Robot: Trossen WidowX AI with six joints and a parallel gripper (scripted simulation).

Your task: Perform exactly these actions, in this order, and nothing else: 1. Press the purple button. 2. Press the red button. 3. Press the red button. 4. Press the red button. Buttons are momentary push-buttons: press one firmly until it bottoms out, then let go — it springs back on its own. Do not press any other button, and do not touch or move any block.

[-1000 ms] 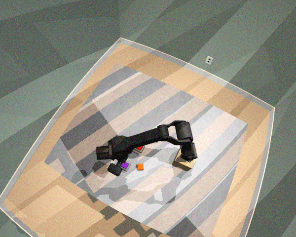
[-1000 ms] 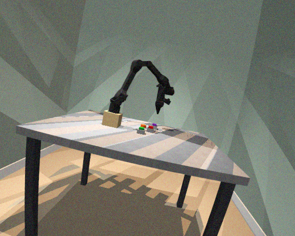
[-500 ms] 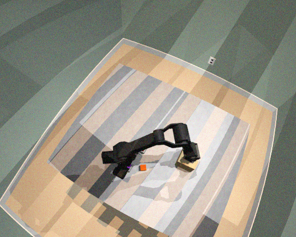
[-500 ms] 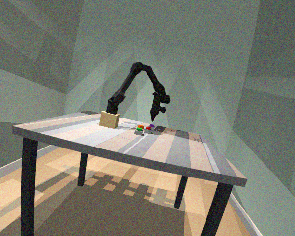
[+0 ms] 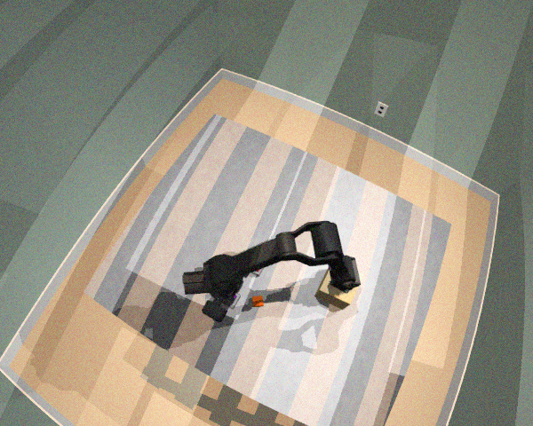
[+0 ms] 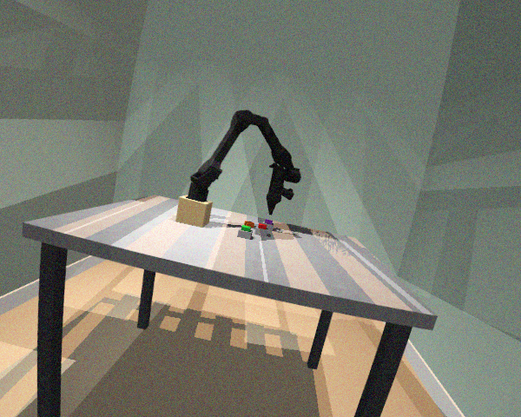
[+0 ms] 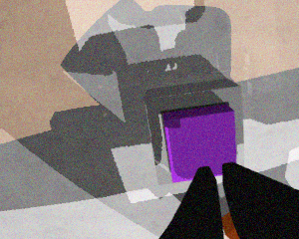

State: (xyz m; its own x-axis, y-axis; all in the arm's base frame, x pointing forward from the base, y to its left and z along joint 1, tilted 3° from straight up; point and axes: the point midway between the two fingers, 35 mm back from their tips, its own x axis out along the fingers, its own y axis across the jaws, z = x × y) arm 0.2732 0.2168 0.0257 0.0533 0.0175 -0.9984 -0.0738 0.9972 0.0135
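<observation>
My gripper tip is 30 mm above the purple button. Round my gripper tip: small orange block (80 mm behind, 60 mm below, 40 mm to the right); green button (240 mm to the right, 60 mm behind, 30 mm below); red button (140 mm to the right, 30 mm below, 10 mm behind).
</observation>
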